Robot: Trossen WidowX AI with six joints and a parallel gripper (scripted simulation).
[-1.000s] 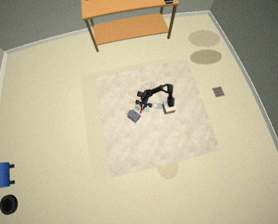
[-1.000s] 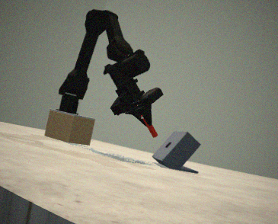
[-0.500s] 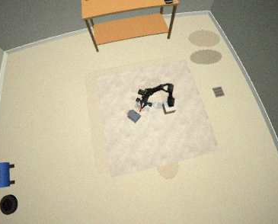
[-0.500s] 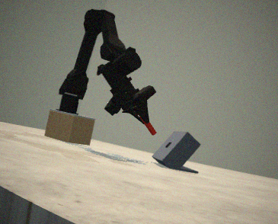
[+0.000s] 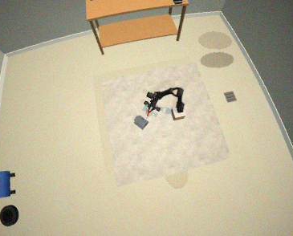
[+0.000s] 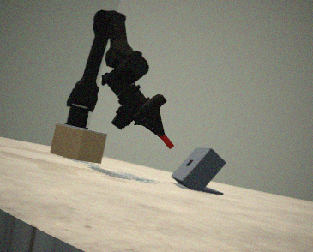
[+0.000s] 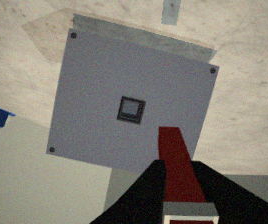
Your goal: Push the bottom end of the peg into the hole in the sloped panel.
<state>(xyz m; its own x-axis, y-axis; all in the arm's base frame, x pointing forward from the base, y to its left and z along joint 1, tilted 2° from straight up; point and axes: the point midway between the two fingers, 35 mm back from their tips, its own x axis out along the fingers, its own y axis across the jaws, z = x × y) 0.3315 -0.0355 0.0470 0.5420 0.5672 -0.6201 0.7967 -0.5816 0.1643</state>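
Right now the grey panel block is 90 mm ahead of my gripper tip, 70 mm below it and 60 mm to the left of it. The rest, counted from my gripper tip: peg (10 mm to the right, 10 mm behind, 10 mm above).
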